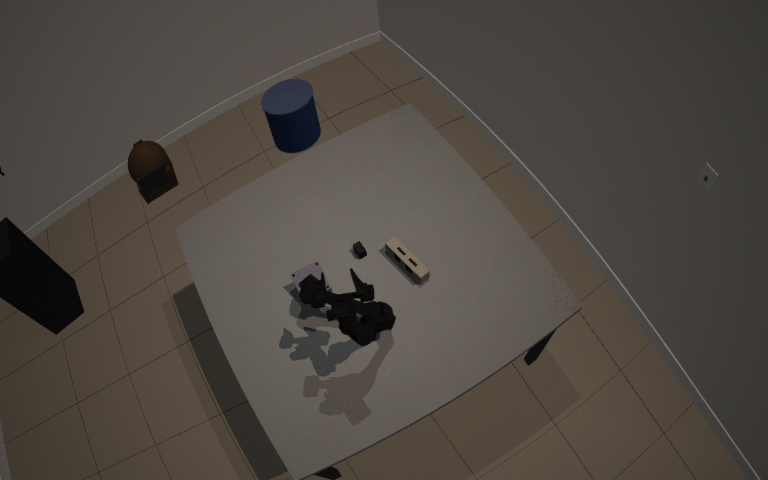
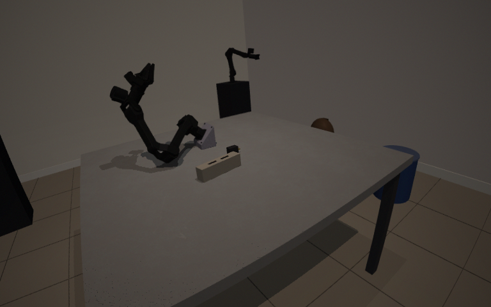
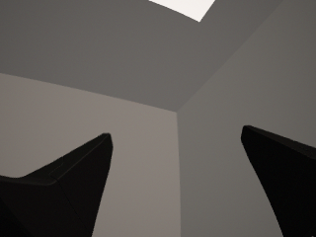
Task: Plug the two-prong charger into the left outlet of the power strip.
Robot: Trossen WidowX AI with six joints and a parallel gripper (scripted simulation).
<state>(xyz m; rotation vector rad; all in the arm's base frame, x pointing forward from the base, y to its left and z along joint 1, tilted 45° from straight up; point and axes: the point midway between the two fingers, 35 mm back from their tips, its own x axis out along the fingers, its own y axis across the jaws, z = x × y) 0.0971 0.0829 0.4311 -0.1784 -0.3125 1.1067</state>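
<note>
Right now my gripper tip is 45 cm above the black two-prong charger, 26 cm to the right of it and 20 cm short of it.
</note>
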